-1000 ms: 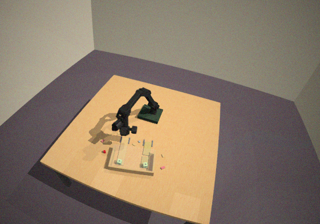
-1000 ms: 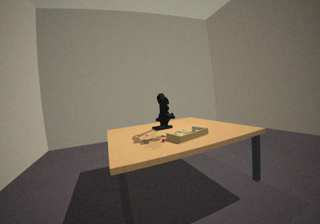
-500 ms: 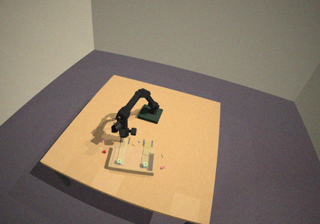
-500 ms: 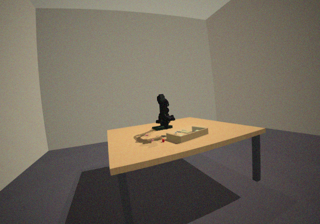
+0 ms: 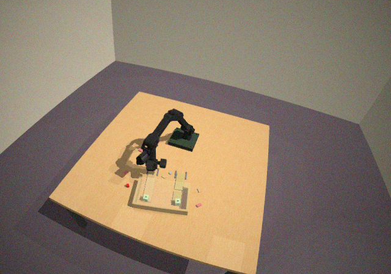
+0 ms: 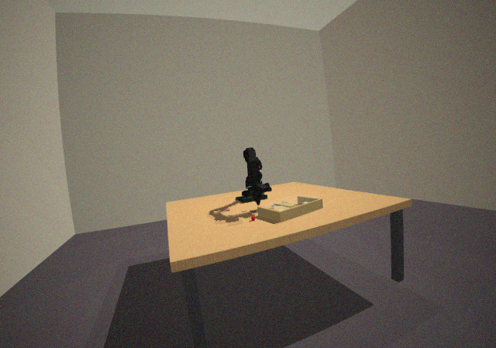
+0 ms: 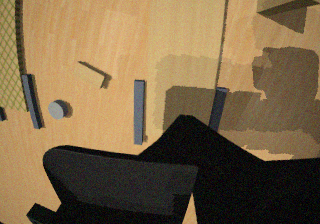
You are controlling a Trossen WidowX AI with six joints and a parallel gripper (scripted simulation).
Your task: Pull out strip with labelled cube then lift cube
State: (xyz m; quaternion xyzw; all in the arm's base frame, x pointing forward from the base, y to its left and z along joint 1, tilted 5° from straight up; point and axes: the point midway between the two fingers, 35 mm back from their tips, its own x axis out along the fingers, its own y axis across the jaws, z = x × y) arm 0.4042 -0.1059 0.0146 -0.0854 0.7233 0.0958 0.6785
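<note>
Now: the grey disc 110 mm to the left of my gripper tip, 50 mm behind it and 30 mm below it. From my gripper tip the other things lie so: red piece (160 mm ahead, 100 mm to the right, 30 mm below); then pale green cross-hatched strip (200 mm to the left, 30 mm below, 10 mm behind).
</note>
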